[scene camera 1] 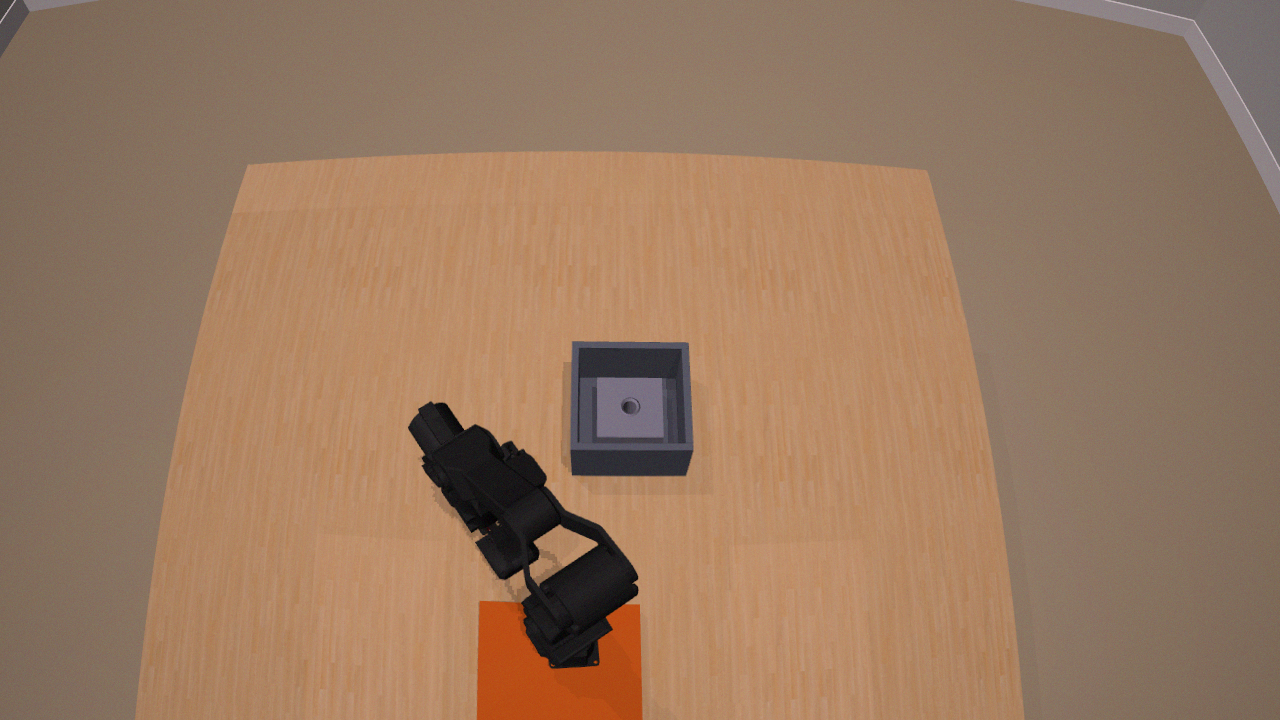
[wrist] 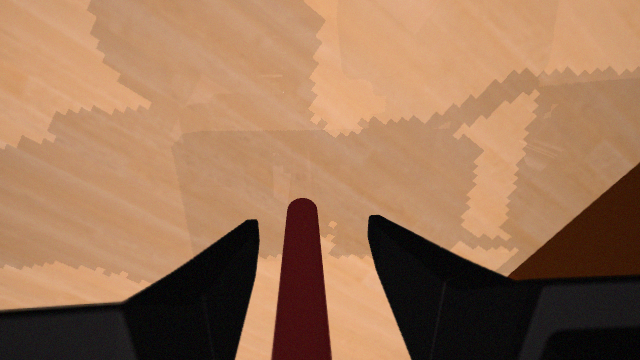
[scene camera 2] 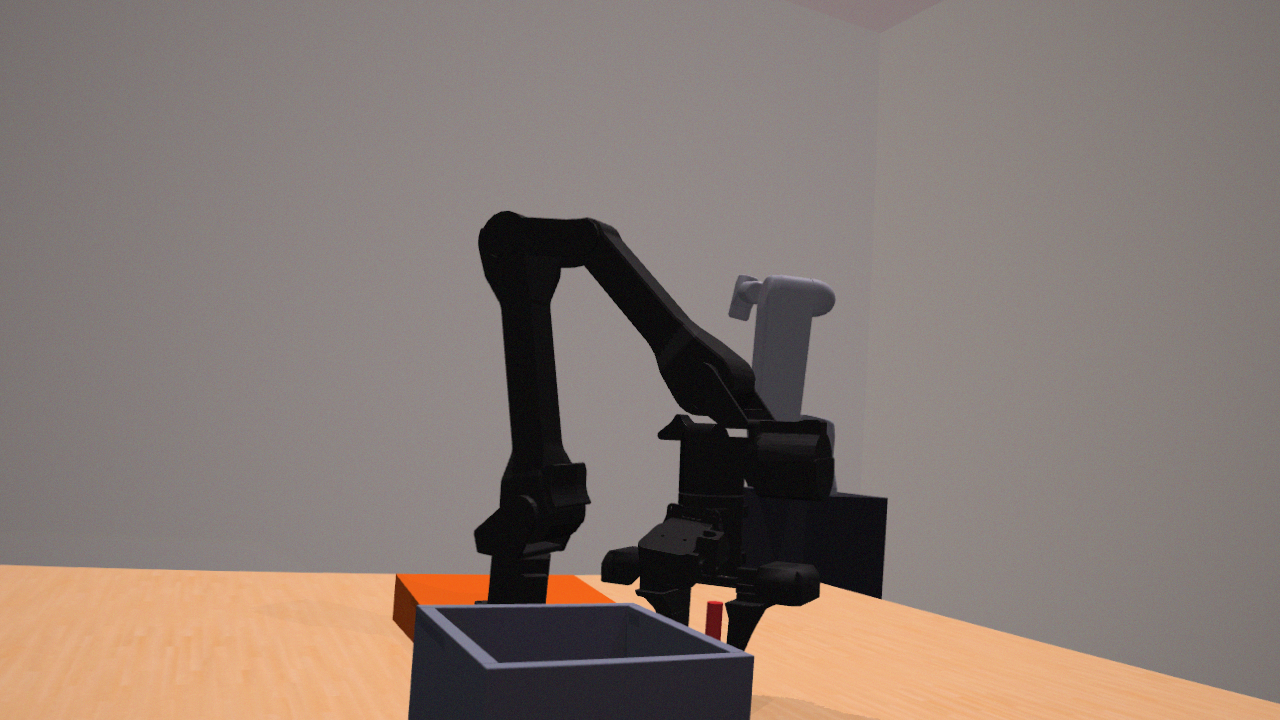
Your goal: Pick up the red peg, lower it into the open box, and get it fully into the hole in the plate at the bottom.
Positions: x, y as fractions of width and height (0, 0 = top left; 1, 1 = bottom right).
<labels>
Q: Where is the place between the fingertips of my gripper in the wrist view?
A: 0.49, 0.63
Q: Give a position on a dark box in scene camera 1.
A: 0.52, 0.50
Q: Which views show the grey plate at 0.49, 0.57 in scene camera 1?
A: Scene camera 1 only.
</labels>
